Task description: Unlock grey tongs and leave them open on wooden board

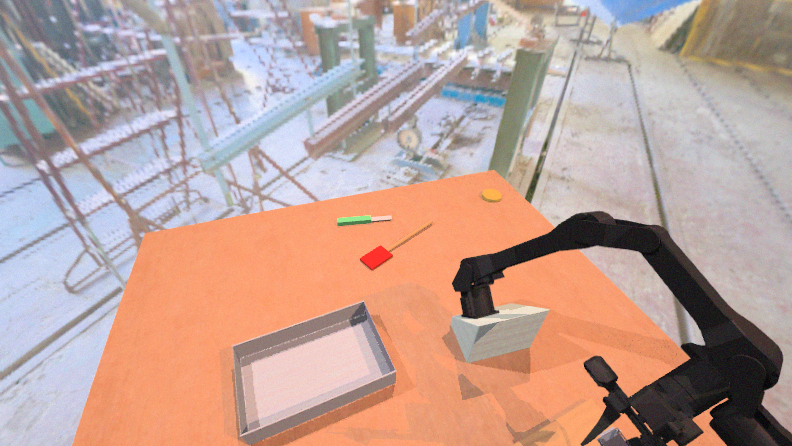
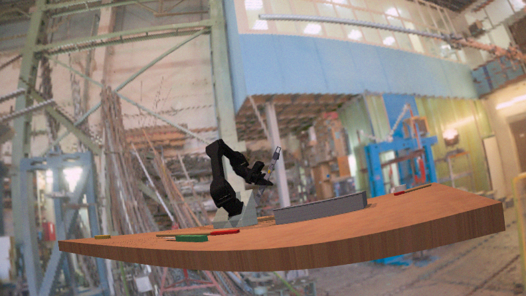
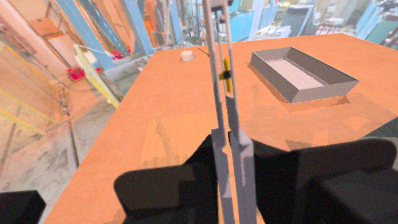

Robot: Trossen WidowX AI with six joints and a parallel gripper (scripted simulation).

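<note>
The wooden board lies 160 mm below my gripper tip and 50 mm to the left of it. Round my gripper tip: grey roasting tin 350 mm to the right, 350 mm ahead, 140 mm below; red-headed spatula 650 mm to the right, 160 mm below, 50 mm ahead; yellow lock slider 70 mm above, 10 mm behind.
</note>
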